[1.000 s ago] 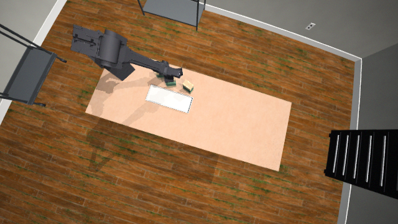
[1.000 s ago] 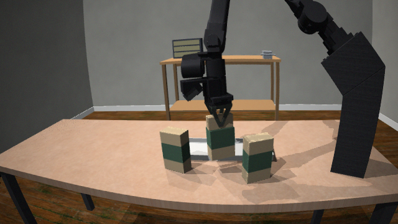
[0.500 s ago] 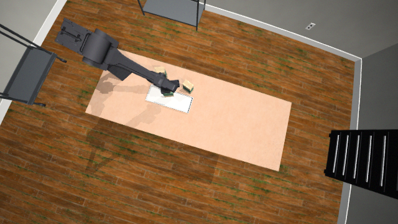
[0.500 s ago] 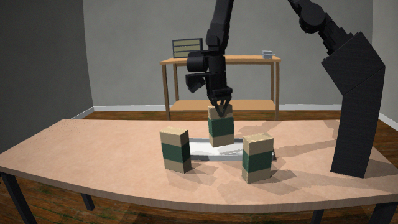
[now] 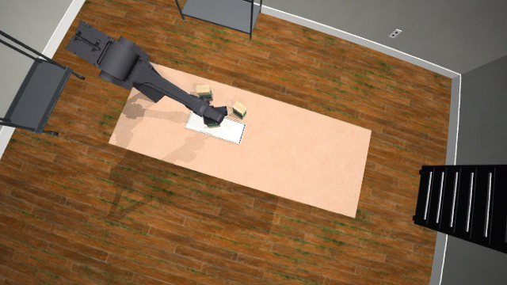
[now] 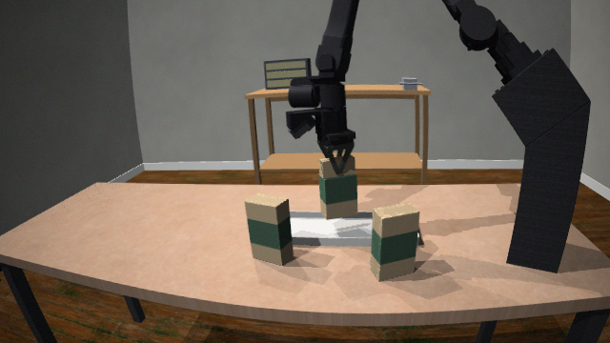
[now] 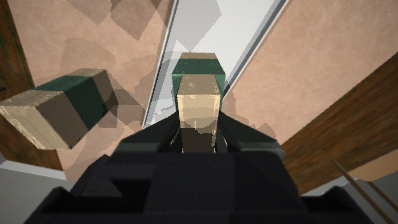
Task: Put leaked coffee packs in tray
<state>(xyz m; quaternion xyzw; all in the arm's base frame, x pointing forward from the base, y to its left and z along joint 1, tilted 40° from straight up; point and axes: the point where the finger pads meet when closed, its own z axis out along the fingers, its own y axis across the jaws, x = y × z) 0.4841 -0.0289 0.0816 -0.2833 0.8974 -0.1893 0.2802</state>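
The white tray is 16 cm below my hand.
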